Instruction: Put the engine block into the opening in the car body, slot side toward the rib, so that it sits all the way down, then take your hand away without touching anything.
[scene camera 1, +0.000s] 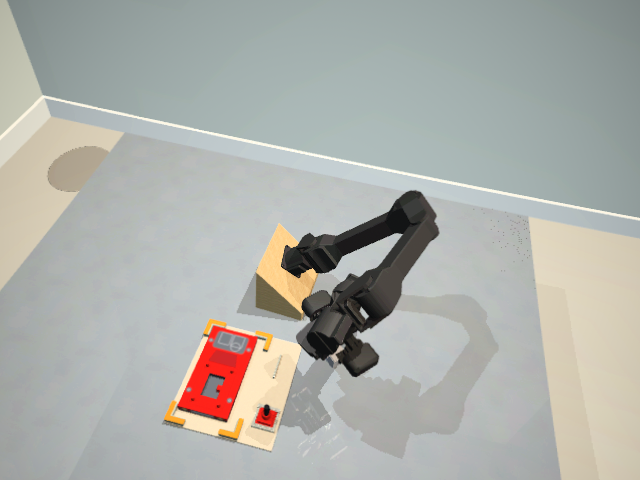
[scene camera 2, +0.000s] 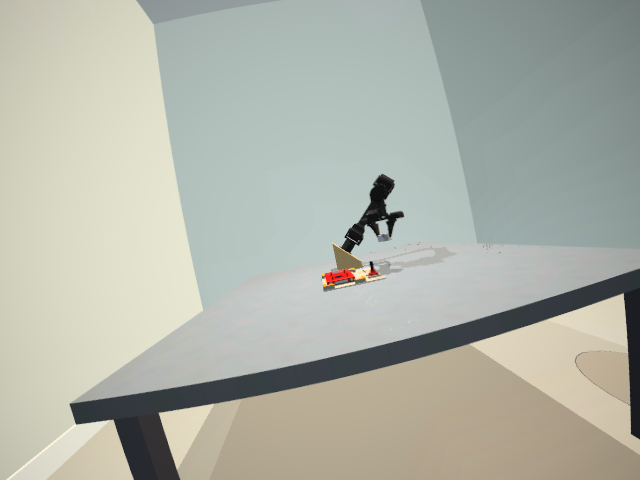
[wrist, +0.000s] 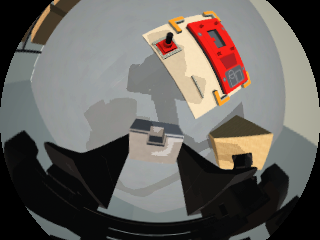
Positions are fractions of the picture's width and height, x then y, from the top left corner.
Observation:
My gripper (wrist: 0.48, 0.59) holds an engine block (wrist: 0.47, 0.59). Further things: a red car body (scene camera 1: 0.35, 0.74).
The red car body also shows in the wrist view (wrist: 0.69, 0.22).

